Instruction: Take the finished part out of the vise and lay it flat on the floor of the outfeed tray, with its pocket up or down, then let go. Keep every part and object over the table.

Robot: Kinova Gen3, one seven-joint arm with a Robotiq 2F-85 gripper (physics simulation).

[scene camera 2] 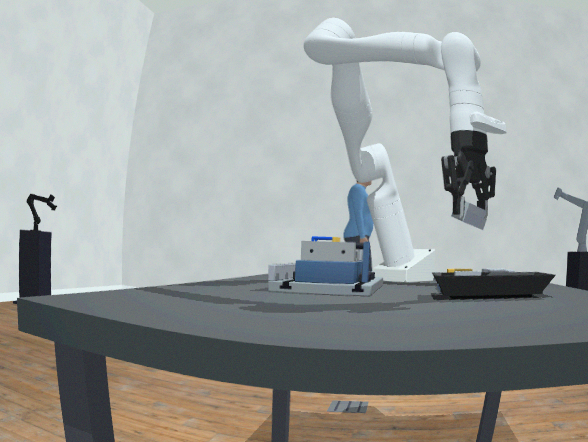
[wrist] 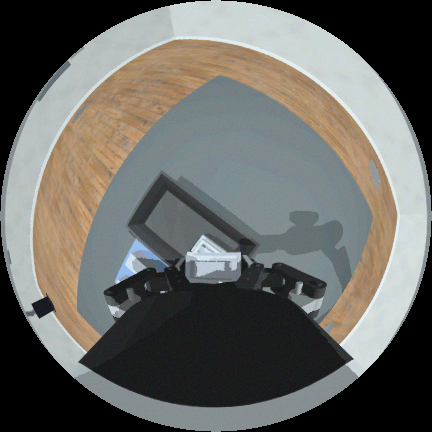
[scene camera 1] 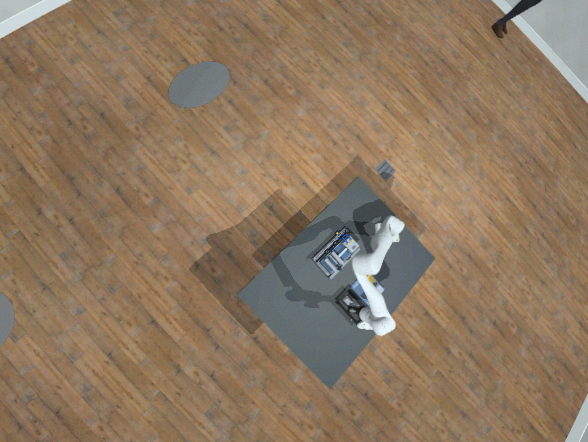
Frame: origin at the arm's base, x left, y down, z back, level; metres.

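Seen in the pictures: gripper, between the fingertips: [scene camera 2: 470, 219] [wrist: 213, 264] [scene camera 1: 353, 307]; arm's base, origin of its link: [scene camera 2: 399, 260].
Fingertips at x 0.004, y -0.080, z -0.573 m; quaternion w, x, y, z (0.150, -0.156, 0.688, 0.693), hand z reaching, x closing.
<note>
Pixels of each thing's middle, then the offset from my fingertips to it. "*": a spot on its surface instead. Level surfaces: height alone.
- light grey block-shaped part, middle of its body: [wrist: 212, 268] [scene camera 2: 470, 214] dx +0.000, dy -0.010, dz +0.002 m
- light part, middle of its body: [scene camera 2: 467, 280] [wrist: 208, 251] dx +0.004, dy +0.109, dz +0.014 m
- vise, middle of its body: [scene camera 2: 334, 265] [scene camera 1: 338, 253] dx -0.222, dy +0.089, dz +0.245 m
- light blue board, a spot on its surface: [wrist: 131, 260] * dx +0.146, dy +0.094, dz +0.102 m
- yellow piece, middle of its body: [scene camera 2: 459, 277] [scene camera 1: 369, 278] dx +0.064, dy +0.112, dz +0.221 m
- dark table, height of its surface: dy +0.139 m
My gripper [scene camera 2: 470, 211] [wrist: 213, 264] is shut on a light grey block-shaped part [scene camera 2: 475, 217] [wrist: 212, 272]. The part is tilted in scene camera 2, and a rimmed, recessed face shows in the wrist view. It hangs well above the black outfeed tray [scene camera 2: 492, 287] [wrist: 146, 204], clear of its rim. Another light part [wrist: 206, 244] lies in the tray, partly hidden behind the held part in the wrist view. The vise [scene camera 2: 327, 271] with blue and grey blocks stands apart from the tray. In scene camera 1 the arm hides the gripper.
A light blue board [wrist: 131, 260] with pale blocks stands against or close beside the tray. A yellow piece [scene camera 1: 371, 280] [scene camera 2: 459, 270] shows near it. The arm base [scene camera 2: 407, 267] stands behind, between vise and tray in scene camera 2. The dark table [scene camera 1: 300, 305] carries these things.
</note>
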